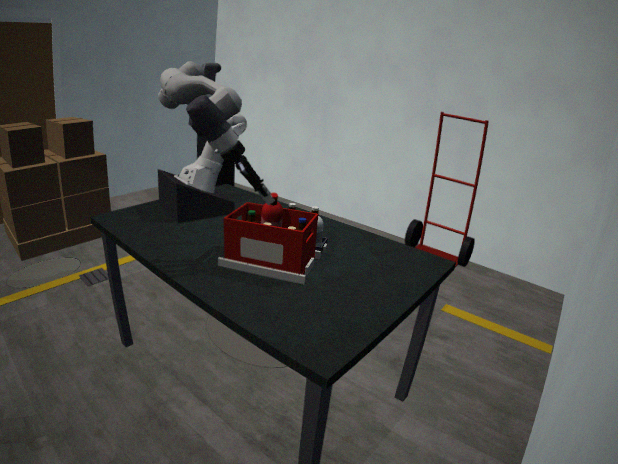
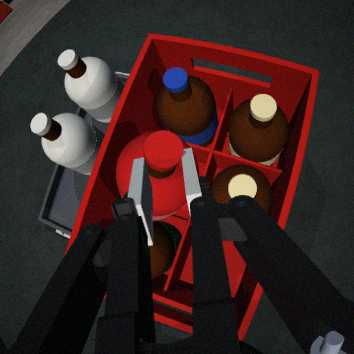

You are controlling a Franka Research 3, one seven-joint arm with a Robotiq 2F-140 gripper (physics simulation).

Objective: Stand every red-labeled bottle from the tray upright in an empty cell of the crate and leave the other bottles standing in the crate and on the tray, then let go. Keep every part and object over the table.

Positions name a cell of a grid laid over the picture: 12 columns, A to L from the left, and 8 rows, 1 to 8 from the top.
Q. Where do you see a blue-capped bottle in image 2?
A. G3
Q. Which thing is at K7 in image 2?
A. The gripper.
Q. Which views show the gripper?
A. Image 1 and image 2: all of them.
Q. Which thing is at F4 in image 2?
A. A red-labeled bottle.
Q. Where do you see a green-capped bottle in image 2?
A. F6
